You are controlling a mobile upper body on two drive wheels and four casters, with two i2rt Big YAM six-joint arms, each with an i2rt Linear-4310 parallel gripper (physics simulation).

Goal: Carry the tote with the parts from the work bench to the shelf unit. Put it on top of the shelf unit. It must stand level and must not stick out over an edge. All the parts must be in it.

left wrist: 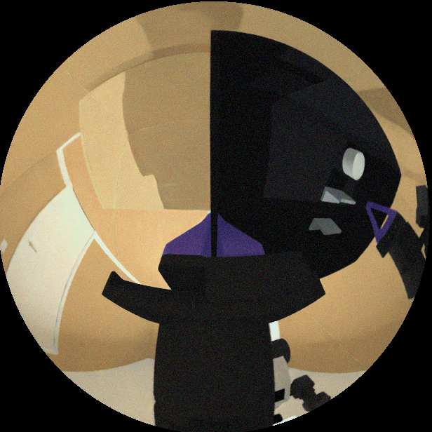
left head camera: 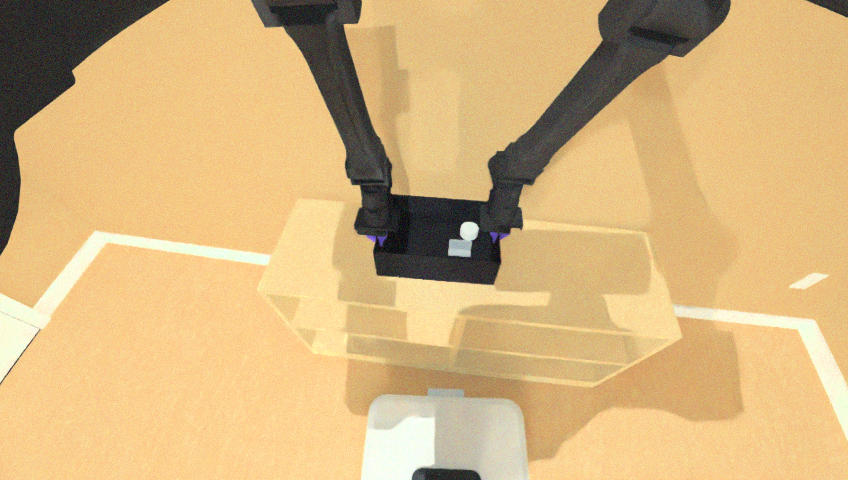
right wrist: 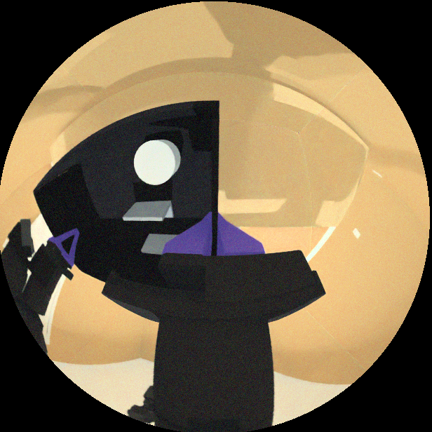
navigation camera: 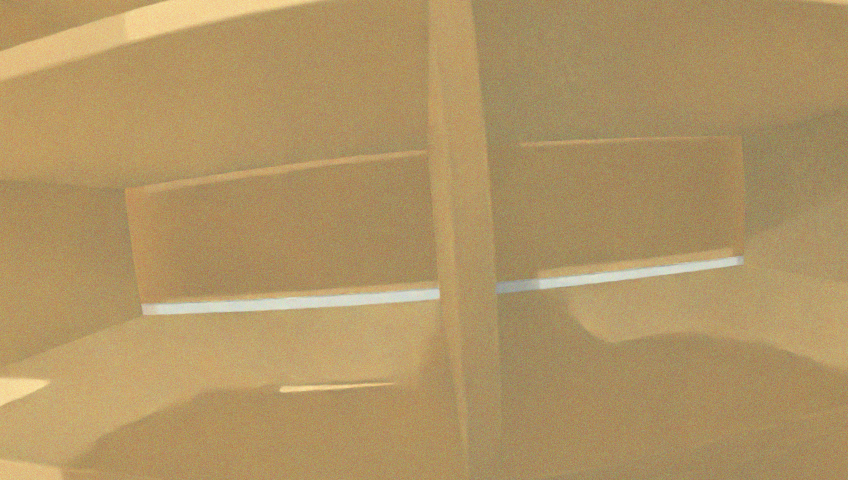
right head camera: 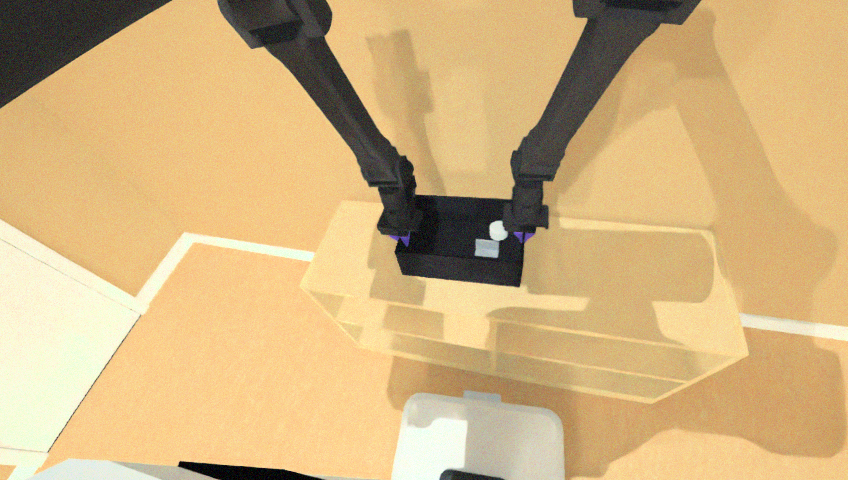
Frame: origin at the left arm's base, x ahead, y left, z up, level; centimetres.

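Where they show: left gripper, fingertip midpoint: [left head camera: 380, 244] [right head camera: 406, 244]; right gripper, fingertip midpoint: [left head camera: 494, 241] [right head camera: 522, 241].
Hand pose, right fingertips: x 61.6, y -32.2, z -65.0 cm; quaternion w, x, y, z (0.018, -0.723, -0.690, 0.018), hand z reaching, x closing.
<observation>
After its pixels a point has its place.
The black tote [left head camera: 436, 243] {x 63.1, y -17.0, z -69.2 cm} is over the top of the pale shelf unit [left head camera: 451, 295] {x 52.8, y -21.8, z -80.0 cm}, left of its middle and towards its back edge. I cannot tell whether it rests on the top. A white cylinder [left head camera: 469, 230] {x 66.5, y -26.0, z -67.1 cm} and a grey block [left head camera: 459, 248] {x 61.0, y -23.2, z -68.1 cm} lie in it. The left gripper [left head camera: 376, 238] {x 59.2, y -2.3, z -65.1 cm} is shut on the tote's left wall, and the wall's thin edge runs between its purple fingers in the left wrist view [left wrist: 213, 238]. The right gripper [left head camera: 499, 235] {x 61.6, y -32.2, z -65.0 cm} is shut on the right wall, as the right wrist view [right wrist: 213, 238] shows. The right head view shows the tote [right head camera: 462, 243] {x 63.1, y -16.5, z -69.2 cm} the same way.
The robot's white base [left head camera: 446, 438] {x 19.1, y -22.6, z -115.0 cm} stands close in front of the shelf unit. A white floor line [left head camera: 227, 253] {x 98.0, y 89.5, z -134.3 cm} runs at the left. The navigation view shows the shelf boards and a middle upright [navigation camera: 462, 238] {x 46.8, y -24.9, z -120.0 cm} close ahead.
</observation>
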